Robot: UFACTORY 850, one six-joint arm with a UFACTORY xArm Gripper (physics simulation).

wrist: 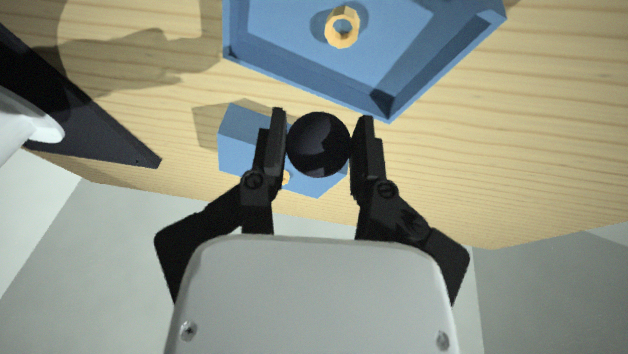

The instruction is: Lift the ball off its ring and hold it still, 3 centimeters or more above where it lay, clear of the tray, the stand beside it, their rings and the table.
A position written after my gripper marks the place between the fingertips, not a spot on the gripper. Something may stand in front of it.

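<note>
I can see my gripper [320,126]. There is a ball [318,144] too, and I also see a blue stand [237,135] together with a blue tray [379,65].
</note>
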